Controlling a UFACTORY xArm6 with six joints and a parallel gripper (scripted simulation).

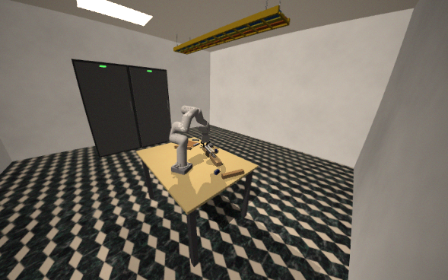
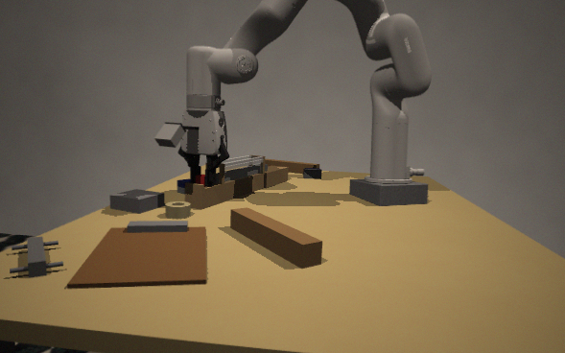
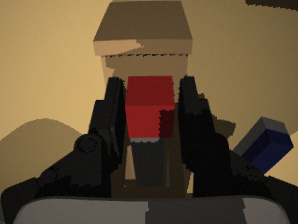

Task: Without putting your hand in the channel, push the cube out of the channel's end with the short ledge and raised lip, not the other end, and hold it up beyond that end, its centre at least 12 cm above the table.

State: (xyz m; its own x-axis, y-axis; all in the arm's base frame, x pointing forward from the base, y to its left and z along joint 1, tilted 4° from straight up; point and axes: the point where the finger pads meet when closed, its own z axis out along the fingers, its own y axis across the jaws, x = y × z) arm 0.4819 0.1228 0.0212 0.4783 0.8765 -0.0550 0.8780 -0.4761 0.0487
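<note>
Now: hand 1 cm above the red cube. The rest, counted from my hand: grey box 14 cm ahead, 5 cm below, 4 cm to the left; then wooden channel 13 cm to the right, 8 cm behind, 1 cm below; then long brown block 27 cm to the left, 14 cm behind, 5 cm below.
</note>
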